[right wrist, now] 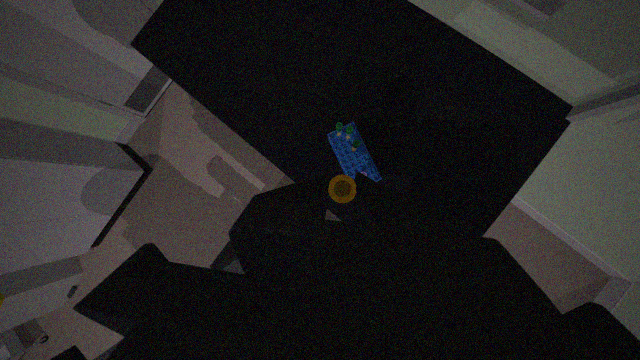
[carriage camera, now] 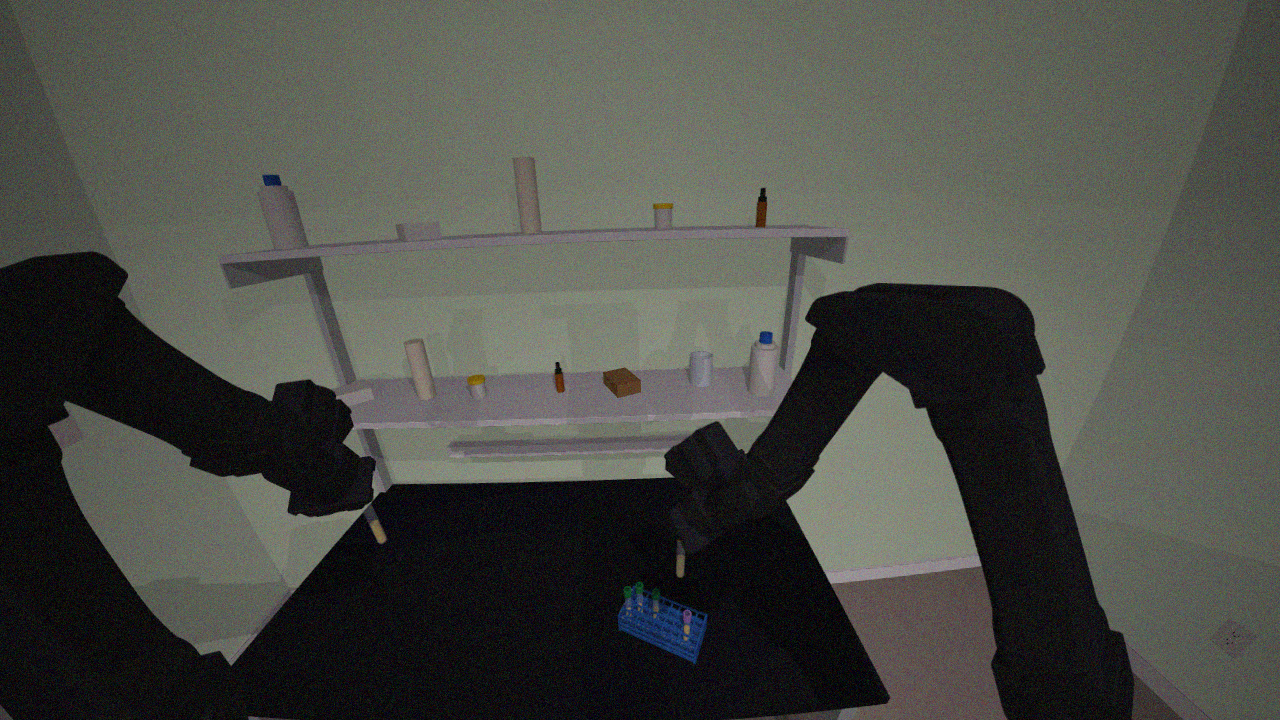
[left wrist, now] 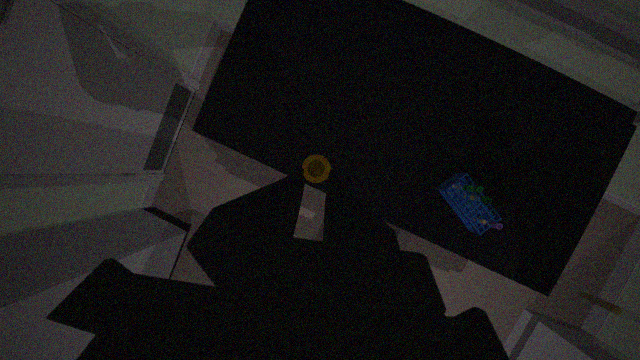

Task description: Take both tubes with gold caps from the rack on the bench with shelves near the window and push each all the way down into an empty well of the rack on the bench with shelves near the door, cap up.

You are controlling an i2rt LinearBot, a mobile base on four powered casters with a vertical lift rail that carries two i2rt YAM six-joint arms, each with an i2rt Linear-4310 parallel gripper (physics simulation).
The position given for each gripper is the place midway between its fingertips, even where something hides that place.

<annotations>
left gripper: carriage camera 361,500; left wrist 316,175; not seen in the right wrist view (out of frame)
</annotations>
